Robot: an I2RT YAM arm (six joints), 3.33 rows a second.
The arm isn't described. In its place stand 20 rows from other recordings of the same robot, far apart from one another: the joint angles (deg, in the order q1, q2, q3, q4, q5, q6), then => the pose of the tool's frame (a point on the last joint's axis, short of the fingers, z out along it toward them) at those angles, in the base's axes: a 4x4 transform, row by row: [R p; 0 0 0 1], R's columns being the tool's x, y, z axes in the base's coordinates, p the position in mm.
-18.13, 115.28, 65.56, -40.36, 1.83, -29.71 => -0.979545, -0.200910, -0.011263, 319.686; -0.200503, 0.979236, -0.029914, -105.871; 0.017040, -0.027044, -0.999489, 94.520; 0, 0, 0, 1
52.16, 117.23, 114.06, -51.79, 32.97, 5.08 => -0.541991, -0.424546, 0.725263, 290.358; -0.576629, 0.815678, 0.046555, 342.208; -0.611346, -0.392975, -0.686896, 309.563; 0, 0, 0, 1
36.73, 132.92, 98.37, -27.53, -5.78, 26.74 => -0.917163, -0.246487, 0.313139, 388.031; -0.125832, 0.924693, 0.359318, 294.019; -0.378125, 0.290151, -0.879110, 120.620; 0, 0, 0, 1
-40.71, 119.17, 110.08, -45.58, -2.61, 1.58 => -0.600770, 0.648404, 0.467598, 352.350; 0.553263, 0.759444, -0.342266, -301.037; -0.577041, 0.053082, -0.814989, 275.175; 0, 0, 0, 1
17.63, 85.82, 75.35, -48.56, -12.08, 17.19 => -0.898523, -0.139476, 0.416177, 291.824; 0.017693, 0.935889, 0.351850, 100.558; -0.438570, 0.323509, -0.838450, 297.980; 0, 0, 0, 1
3.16, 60.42, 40.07, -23.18, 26.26, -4.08 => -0.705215, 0.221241, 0.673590, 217.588; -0.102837, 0.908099, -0.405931, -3.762; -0.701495, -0.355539, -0.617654, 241.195; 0, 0, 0, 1
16.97, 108.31, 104.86, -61.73, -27.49, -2.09 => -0.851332, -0.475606, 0.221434, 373.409; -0.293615, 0.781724, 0.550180, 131.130; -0.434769, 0.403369, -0.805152, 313.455; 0, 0, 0, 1
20.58, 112.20, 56.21, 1.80, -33.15, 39.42 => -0.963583, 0.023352, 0.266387, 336.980; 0.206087, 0.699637, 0.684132, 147.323; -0.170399, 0.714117, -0.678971, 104.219; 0, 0, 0, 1
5.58, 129.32, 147.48, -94.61, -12.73, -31.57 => -0.747805, -0.631143, 0.206025, 424.068; -0.586162, 0.773353, 0.241534, 49.313; -0.311773, 0.059857, -0.948269, 345.409; 0, 0, 0, 1
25.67, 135.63, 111.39, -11.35, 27.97, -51.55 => -0.295766, -0.434942, 0.850499, 496.185; -0.909566, 0.400293, -0.111598, 219.953; -0.291910, -0.806592, -0.514002, 190.872; 0, 0, 0, 1
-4.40, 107.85, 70.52, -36.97, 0.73, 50.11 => -0.554072, 0.787876, 0.268804, 360.676; 0.812116, 0.582535, -0.033462, -28.207; -0.182951, 0.199760, -0.962614, 158.426; 0, 0, 0, 1
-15.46, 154.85, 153.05, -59.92, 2.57, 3.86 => -0.827548, 0.343261, 0.444226, 537.042; 0.298653, 0.939210, -0.169384, -150.187; -0.475364, -0.007504, -0.879757, 181.486; 0, 0, 0, 1
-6.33, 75.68, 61.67, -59.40, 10.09, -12.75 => -0.963971, -0.055857, 0.260075, 235.937; -0.111683, 0.972344, -0.205120, -32.448; -0.241425, -0.226776, -0.943550, 263.692; 0, 0, 0, 1
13.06, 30.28, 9.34, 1.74, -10.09, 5.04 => -0.352825, -0.354019, 0.866132, 140.095; 0.006944, 0.924646, 0.380765, 38.901; -0.935663, 0.140358, -0.323780, 179.232; 0, 0, 0, 1
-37.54, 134.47, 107.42, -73.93, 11.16, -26.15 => -0.949315, 0.167302, -0.266103, 336.507; 0.184182, 0.982094, -0.039611, -267.274; 0.254711, -0.086615, -0.963130, 136.982; 0, 0, 0, 1
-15.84, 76.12, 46.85, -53.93, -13.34, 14.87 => -0.861857, 0.476436, 0.173812, 206.757; 0.504089, 0.842375, 0.190521, -50.124; -0.055644, 0.251819, -0.966173, 194.471; 0, 0, 0, 1
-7.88, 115.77, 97.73, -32.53, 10.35, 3.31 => -0.749518, 0.291662, 0.594269, 450.377; 0.161078, 0.951082, -0.263624, -68.791; -0.642088, -0.101867, -0.759833, 248.217; 0, 0, 0, 1
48.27, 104.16, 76.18, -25.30, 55.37, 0.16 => -0.533808, -0.095135, 0.840237, 278.414; -0.596117, 0.747083, -0.294129, 268.148; -0.599744, -0.657888, -0.455510, 231.990; 0, 0, 0, 1
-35.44, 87.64, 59.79, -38.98, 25.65, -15.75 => -0.900437, 0.433325, 0.037971, 231.834; 0.340517, 0.756510, -0.558337, -183.914; -0.270666, -0.489818, -0.828745, 218.340; 0, 0, 0, 1
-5.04, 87.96, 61.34, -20.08, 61.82, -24.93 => -0.928726, 0.278123, 0.245183, 314.806; -0.117922, 0.405375, -0.906513, -59.265; -0.351513, -0.870815, -0.343686, 255.107; 0, 0, 0, 1
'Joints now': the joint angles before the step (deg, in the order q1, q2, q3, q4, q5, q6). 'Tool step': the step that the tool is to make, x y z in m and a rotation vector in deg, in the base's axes. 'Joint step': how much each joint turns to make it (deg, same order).
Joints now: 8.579 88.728 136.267 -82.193 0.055 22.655
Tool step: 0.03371 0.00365 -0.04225 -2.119 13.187 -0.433
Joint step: -0.284 3.454 -6.030 -3.871 0.219 -0.021
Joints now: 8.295 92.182 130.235 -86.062 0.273 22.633
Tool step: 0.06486 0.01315 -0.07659 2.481 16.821 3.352
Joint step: -0.001 8.853 -8.283 0.831 -5.902 -0.067
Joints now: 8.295 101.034 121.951 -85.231 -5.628 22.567
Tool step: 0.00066 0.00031 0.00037 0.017 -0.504 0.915
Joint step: -0.001 -0.001 0.000 0.414 -0.350 -0.853
